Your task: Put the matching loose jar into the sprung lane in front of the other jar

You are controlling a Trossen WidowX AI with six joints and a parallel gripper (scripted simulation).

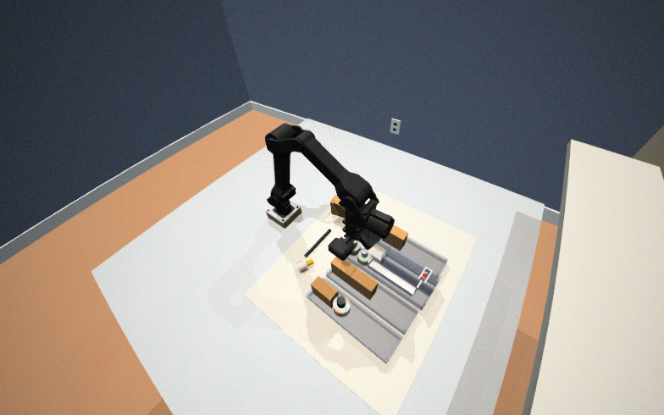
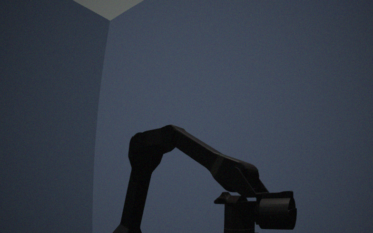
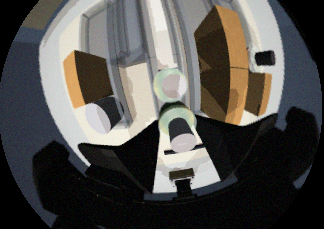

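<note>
The black stick is 130 mm behind my gripper tip, 40 mm to the right of it and 50 mm below it. The rest, counted from my gripper tip: sprung lane: 150 mm ahead, 20 mm to the left, 40 mm below.
</note>
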